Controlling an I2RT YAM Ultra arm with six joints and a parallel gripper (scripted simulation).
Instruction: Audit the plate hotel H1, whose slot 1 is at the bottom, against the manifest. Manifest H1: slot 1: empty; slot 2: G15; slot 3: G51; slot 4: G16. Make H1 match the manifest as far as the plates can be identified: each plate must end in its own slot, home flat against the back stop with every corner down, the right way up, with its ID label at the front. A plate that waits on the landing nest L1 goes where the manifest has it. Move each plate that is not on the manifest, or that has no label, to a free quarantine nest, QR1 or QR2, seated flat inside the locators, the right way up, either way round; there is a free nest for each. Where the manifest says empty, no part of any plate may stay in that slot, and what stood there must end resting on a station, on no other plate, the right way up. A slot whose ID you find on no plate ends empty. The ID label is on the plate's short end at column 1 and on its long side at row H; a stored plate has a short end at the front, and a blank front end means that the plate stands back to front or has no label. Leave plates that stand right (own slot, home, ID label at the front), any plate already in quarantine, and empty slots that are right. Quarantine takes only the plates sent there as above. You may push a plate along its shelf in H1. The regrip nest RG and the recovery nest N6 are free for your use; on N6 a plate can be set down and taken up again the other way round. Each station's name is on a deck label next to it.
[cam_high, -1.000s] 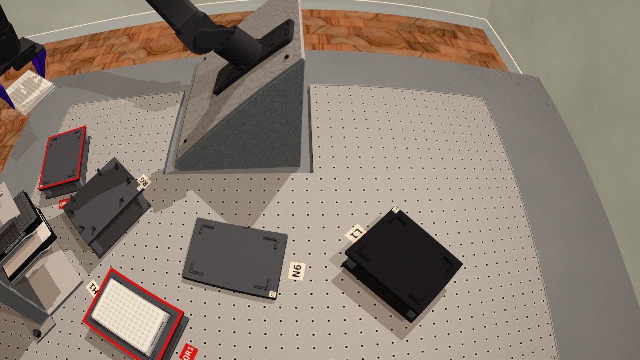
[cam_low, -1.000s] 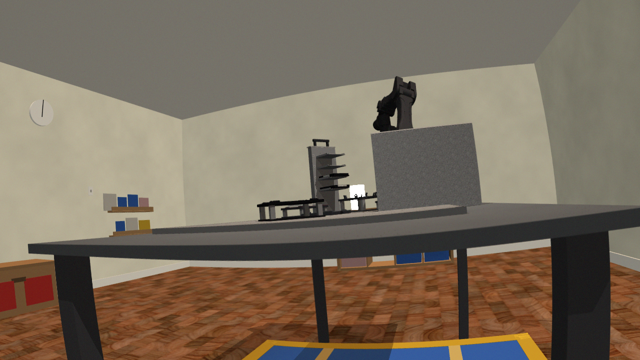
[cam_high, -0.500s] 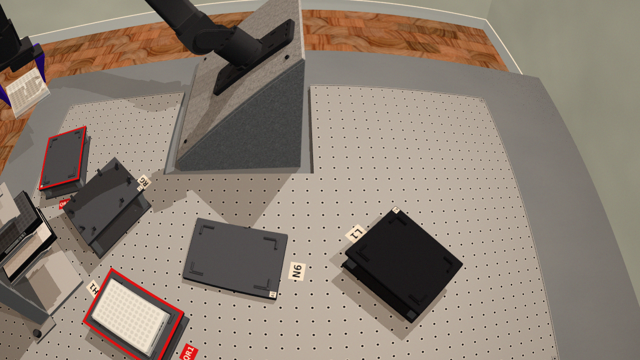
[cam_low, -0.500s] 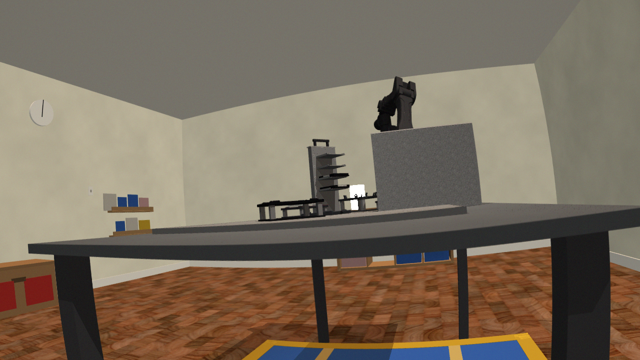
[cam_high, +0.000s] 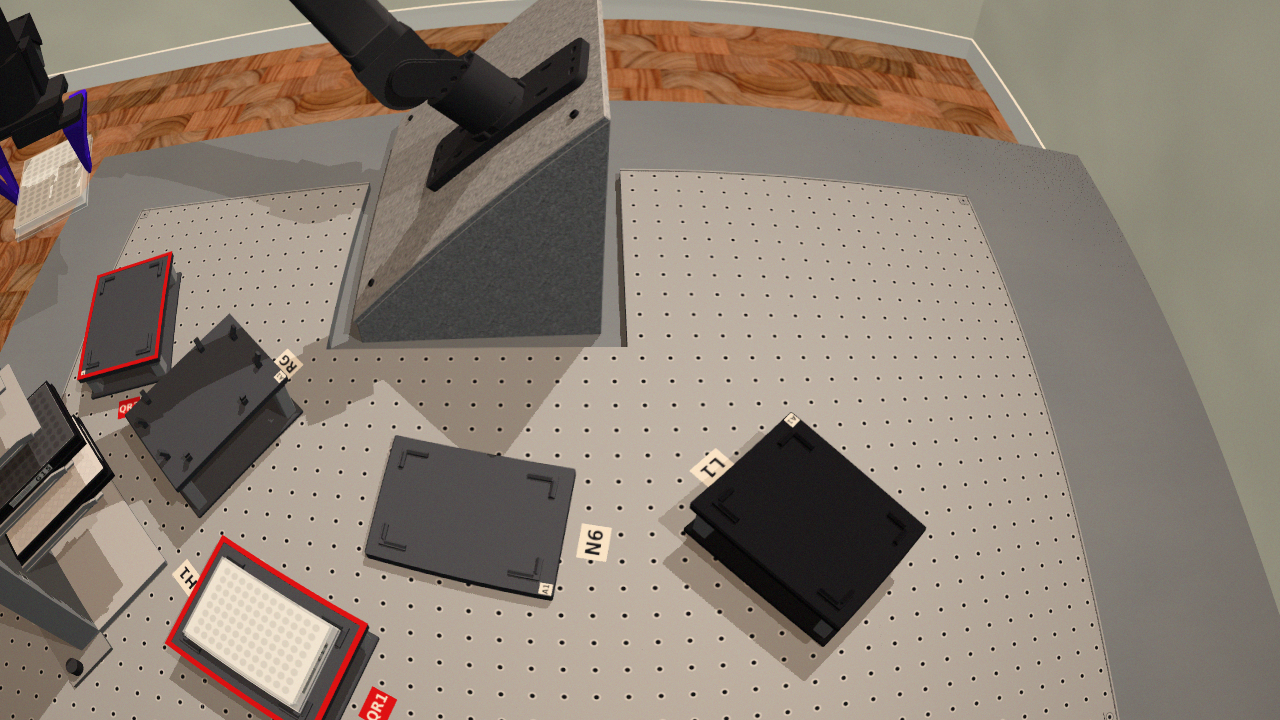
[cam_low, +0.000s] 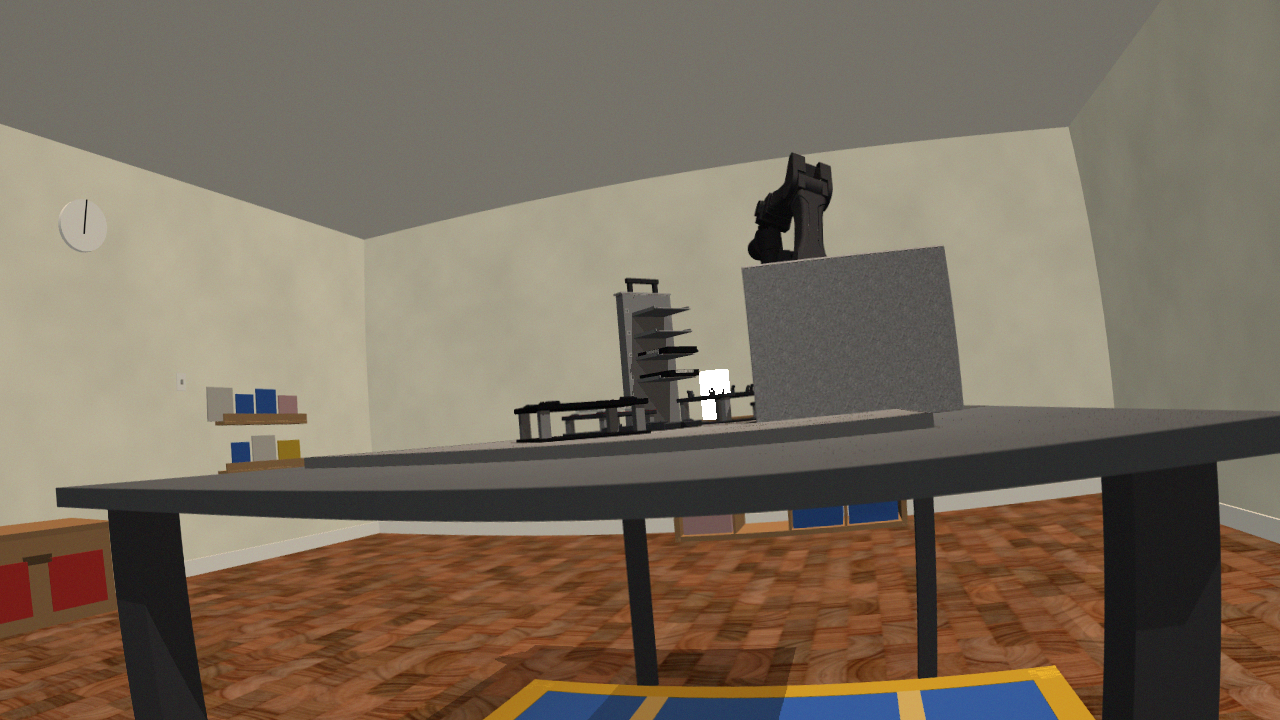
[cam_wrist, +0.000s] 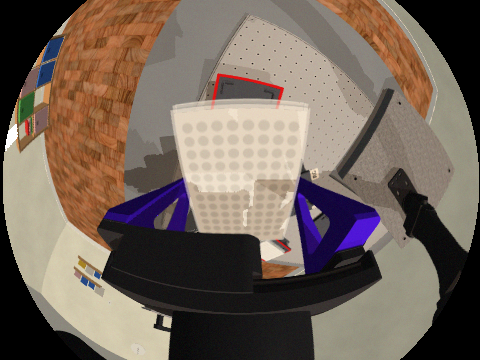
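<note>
Now: hand 21 cm above the quarantine nest QR2. From my hand the other things lie so: plate hotel H1: 33 cm ahead, 8 cm below, 1 cm to the left; then regrip nest RG: 19 cm below, 17 cm to the left, 12 cm ahead; then quarantine nest QR1: 34 cm ahead, 28 cm to the left, 21 cm below.
</note>
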